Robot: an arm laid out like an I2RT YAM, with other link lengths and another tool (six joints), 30 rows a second.
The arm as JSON. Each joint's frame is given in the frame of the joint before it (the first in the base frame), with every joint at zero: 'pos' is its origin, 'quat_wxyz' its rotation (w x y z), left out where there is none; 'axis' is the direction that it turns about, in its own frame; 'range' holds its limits. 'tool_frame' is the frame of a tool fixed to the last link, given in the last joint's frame.
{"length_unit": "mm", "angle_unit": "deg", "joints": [
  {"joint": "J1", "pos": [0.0, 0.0, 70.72], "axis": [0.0, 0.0, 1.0], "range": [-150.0, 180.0]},
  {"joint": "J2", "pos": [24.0, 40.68, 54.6], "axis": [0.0, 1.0, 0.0], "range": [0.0, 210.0]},
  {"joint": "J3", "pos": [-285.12, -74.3, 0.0], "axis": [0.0, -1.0, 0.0], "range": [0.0, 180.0]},
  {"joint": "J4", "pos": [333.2, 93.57, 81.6], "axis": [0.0, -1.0, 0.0], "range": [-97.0, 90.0]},
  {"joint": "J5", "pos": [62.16, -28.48, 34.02], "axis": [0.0, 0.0, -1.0], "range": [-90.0, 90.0]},
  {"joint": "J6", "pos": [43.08, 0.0, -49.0], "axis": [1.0, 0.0, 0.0], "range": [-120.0, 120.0]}
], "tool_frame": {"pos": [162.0, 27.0, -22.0], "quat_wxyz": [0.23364, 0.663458, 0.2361, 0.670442]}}
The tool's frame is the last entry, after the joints.
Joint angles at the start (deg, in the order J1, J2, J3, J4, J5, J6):
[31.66, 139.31, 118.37, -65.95, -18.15, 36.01]
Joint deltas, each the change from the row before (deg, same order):
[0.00, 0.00, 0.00, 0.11, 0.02, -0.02]
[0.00, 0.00, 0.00, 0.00, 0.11, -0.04]
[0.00, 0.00, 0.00, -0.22, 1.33, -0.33]
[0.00, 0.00, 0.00, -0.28, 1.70, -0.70]
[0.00, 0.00, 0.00, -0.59, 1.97, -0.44]
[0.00, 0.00, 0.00, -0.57, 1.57, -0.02]
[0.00, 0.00, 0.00, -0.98, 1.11, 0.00]
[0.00, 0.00, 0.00, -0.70, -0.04, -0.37]
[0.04, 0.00, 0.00, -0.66, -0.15, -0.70]
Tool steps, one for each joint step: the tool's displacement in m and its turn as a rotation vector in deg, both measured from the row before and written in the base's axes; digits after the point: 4 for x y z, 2 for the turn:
[0.0004, 0.0002, 0.0000, 0.04, -0.11, 0.02]
[0.0002, -0.0003, -0.0002, -0.09, -0.07, 0.03]
[0.0014, -0.0042, -0.0022, -1.21, -0.60, 0.24]
[0.0016, -0.0056, -0.0027, -1.52, -0.83, 0.59]
[0.0011, -0.0070, -0.0028, -1.94, -0.63, 0.34]
[0.0007, -0.0058, -0.0020, -1.63, -0.34, -0.03]
[-0.0017, -0.0055, -0.0012, -1.46, 0.25, -0.02]
[-0.0029, -0.0017, 0.0003, -0.30, 0.56, 0.36]
[-0.0034, -0.0011, 0.0004, -0.15, 0.54, 0.73]

